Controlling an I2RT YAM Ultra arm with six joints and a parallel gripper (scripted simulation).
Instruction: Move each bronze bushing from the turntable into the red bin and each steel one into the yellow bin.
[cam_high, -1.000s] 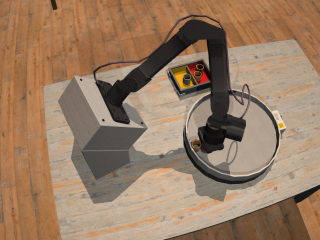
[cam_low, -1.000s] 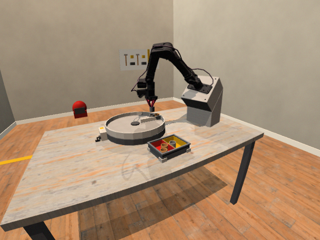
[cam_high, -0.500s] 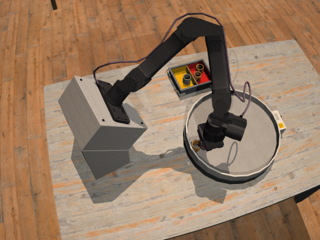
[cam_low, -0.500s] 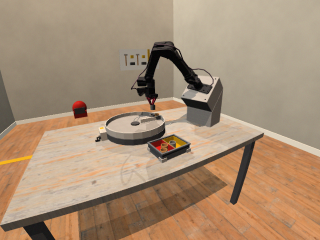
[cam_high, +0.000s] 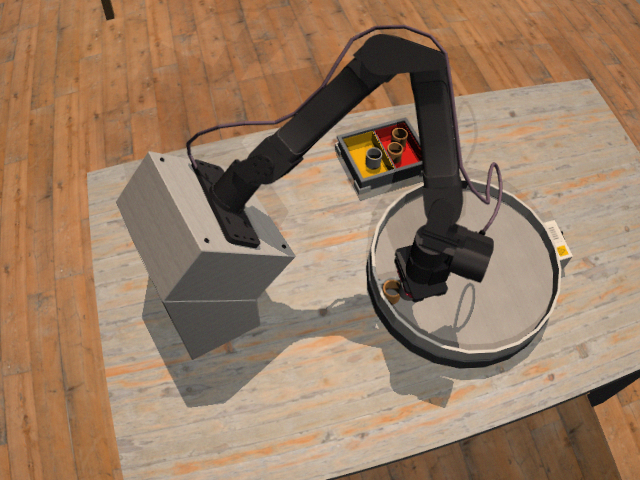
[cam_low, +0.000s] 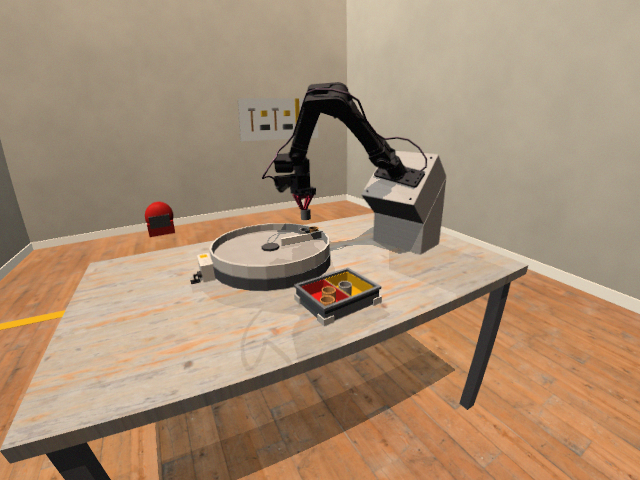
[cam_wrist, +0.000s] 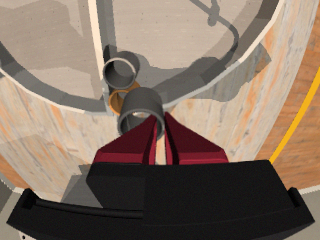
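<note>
The yellow bin lies 9 cm ahead of my hand, 41 cm to the left of it and 14 cm below it. From my hand the other things lie so: red bin 18 cm ahead, 41 cm to the left, 14 cm below; then turntable 17 cm ahead, 5 cm to the left, 10 cm below; then two-part bin tray 14 cm ahead, 41 cm to the left, 13 cm below.
</note>
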